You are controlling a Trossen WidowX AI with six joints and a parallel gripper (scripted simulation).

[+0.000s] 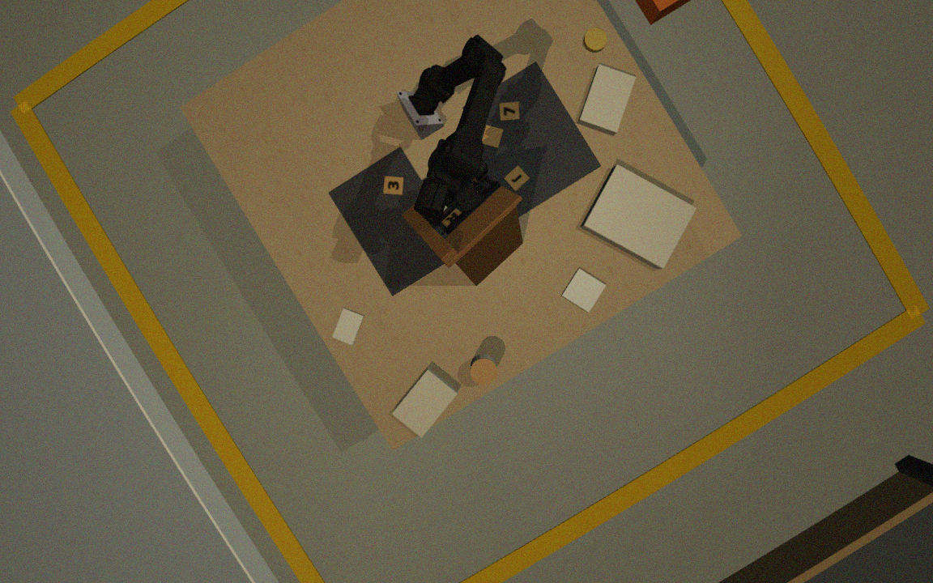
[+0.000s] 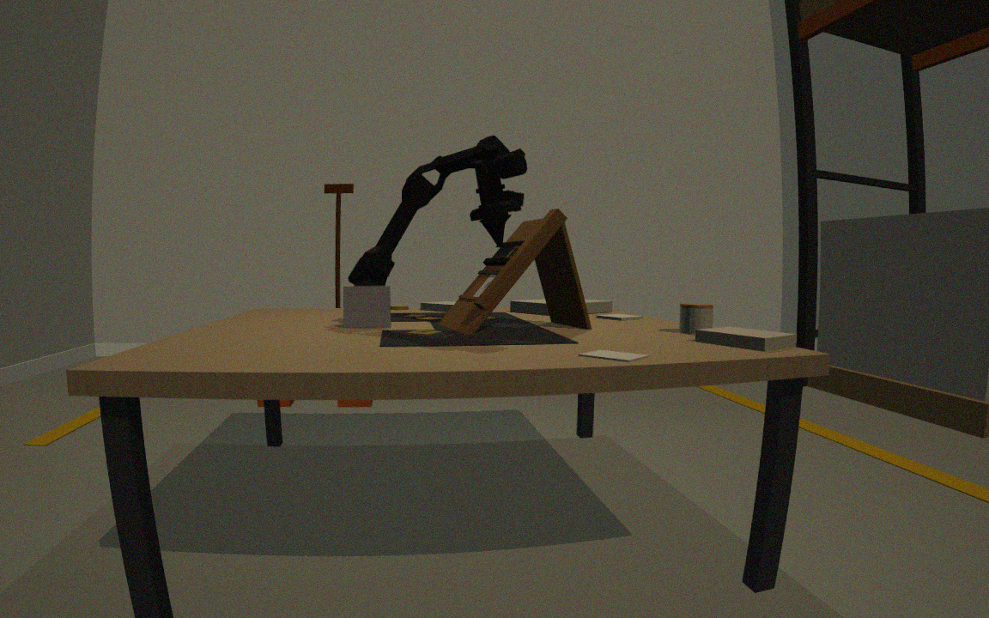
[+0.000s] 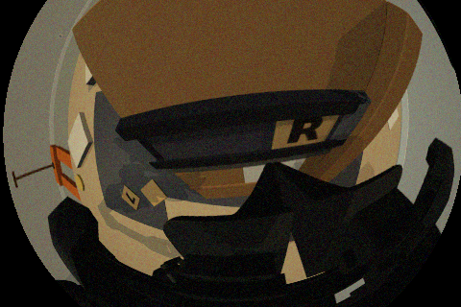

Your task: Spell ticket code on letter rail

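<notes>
My gripper tip is now 21 cm to the right of the j tile, 20 cm above it and 1 cm past it. Round my gripper tip: white box (46 cm to the left, 29 cm ahead, 18 cm below); white ticket (10 cm below, 3 cm to the right, 3 cm behind); dark mat (20 cm below, 13 cm behind, 7 cm to the left).
</notes>
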